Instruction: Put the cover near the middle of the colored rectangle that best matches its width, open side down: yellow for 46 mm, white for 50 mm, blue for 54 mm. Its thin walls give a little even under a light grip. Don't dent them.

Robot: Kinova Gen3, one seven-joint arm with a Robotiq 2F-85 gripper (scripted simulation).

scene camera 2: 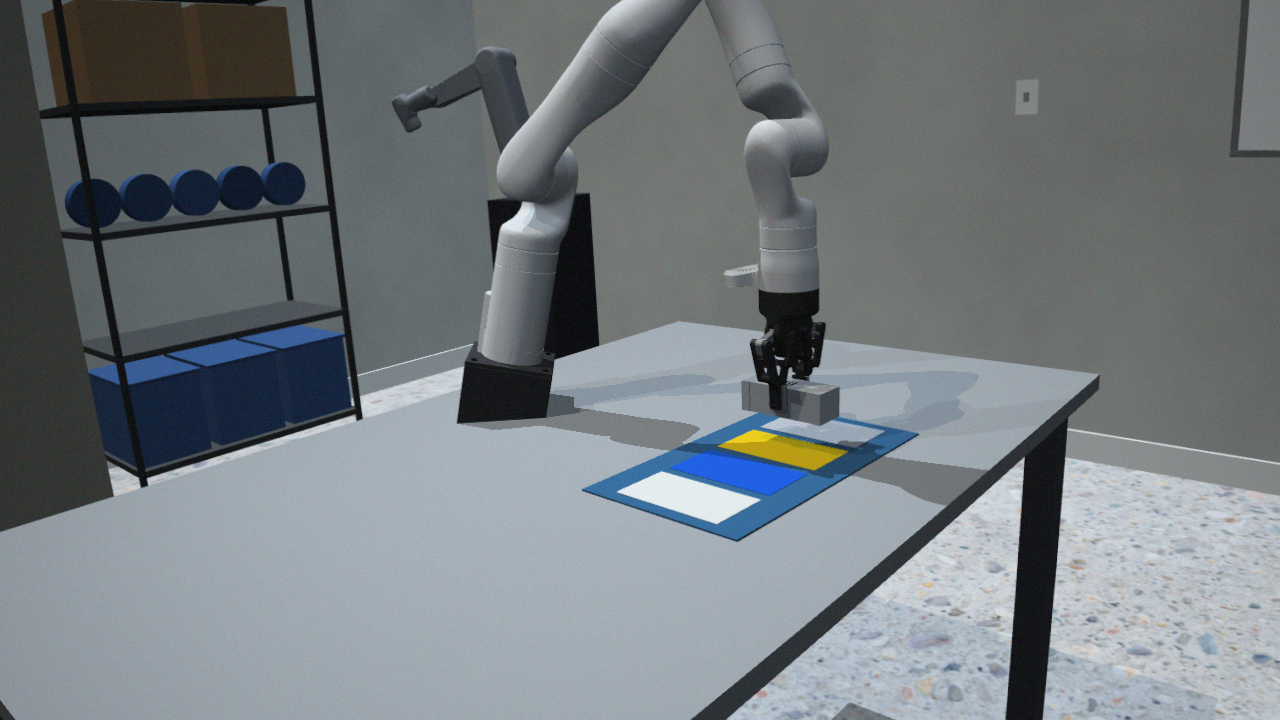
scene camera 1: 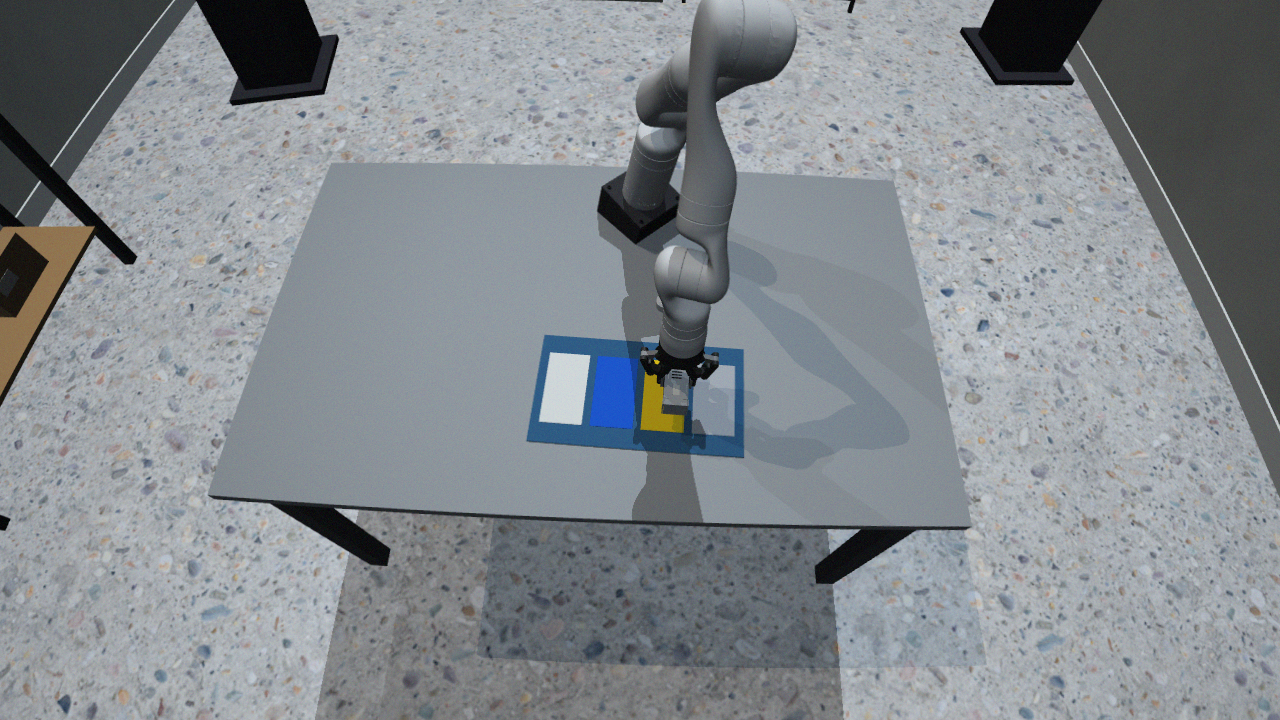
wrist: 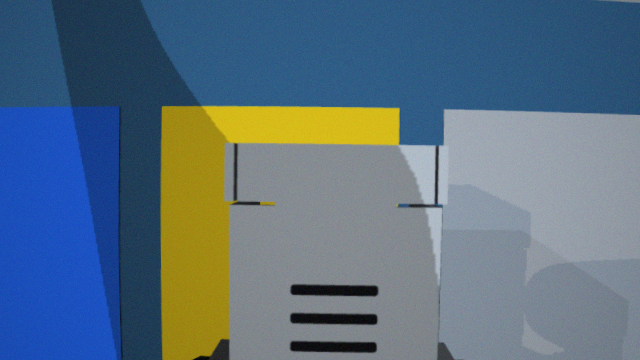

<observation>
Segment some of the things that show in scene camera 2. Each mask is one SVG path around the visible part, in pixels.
My gripper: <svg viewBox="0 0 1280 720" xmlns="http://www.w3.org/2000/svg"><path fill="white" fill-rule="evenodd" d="M819 288L798 293L774 293L759 289L759 312L765 316L767 322L764 336L760 339L752 339L750 341L750 348L757 380L769 385L769 406L773 413L784 414L787 412L786 383L789 368L792 367L792 371L795 373L792 375L792 378L809 381L809 375L812 374L813 368L820 365L826 324L813 321L811 317L819 311Z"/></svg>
A grey cover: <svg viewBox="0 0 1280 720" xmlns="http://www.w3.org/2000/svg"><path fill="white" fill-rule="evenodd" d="M741 380L742 410L821 426L839 417L840 386L788 378L786 383L787 412L777 414L770 410L768 383L759 382L756 375Z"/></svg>
</observation>
